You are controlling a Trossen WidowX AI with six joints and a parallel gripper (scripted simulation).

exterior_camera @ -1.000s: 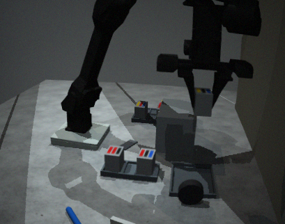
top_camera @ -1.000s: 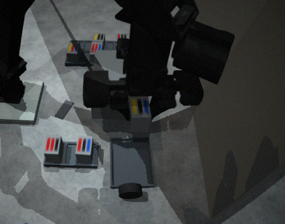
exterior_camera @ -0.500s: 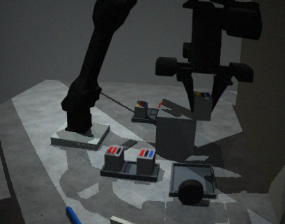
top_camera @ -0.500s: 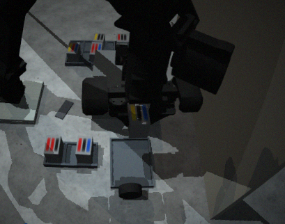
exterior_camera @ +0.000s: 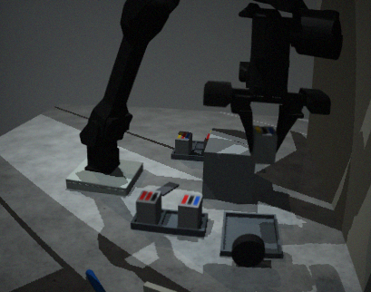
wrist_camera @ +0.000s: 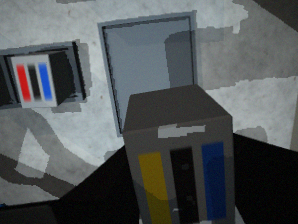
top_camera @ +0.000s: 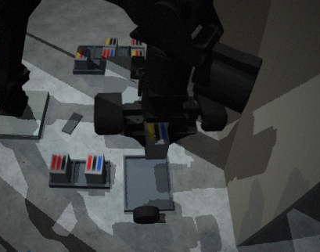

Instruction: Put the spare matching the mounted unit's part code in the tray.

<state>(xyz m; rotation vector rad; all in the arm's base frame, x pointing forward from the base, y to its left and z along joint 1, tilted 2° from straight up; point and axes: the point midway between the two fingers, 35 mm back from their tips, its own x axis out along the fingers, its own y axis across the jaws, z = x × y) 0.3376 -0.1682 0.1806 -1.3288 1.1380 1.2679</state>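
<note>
Now: gripper tip 150 mm above the tray. The rest, counted from my gripper tip: mounted unit 210 mm to the left, 100 mm below, 60 mm behind; beige wall 220 mm to the left, 170 mm ahead, 70 mm above.
</note>
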